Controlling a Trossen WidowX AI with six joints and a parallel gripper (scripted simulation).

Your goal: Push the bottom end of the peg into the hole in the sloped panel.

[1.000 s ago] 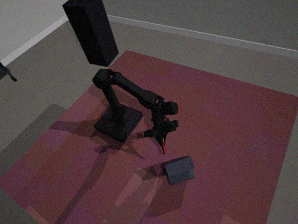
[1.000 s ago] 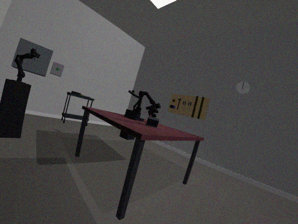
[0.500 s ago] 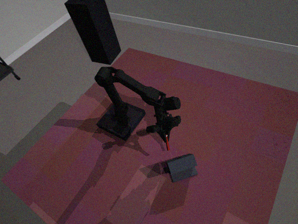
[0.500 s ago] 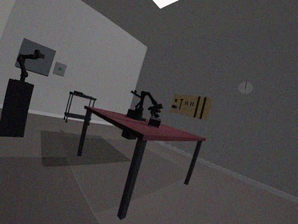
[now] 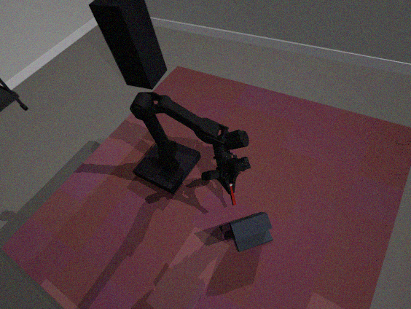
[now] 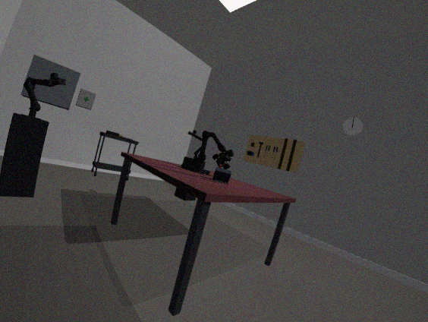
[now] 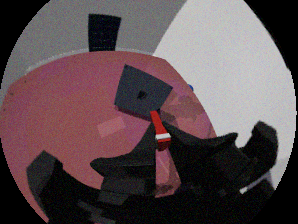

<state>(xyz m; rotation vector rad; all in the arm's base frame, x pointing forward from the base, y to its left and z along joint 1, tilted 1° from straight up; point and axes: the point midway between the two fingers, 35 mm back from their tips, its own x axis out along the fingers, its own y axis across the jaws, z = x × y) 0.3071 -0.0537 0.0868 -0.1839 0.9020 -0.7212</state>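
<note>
My gripper tip is 90 mm short of the sloped grey panel, 70 mm to the left of it and 60 mm above it. Round my gripper tip: red peg (10 mm to the left, 10 mm behind, 10 mm above).
</note>
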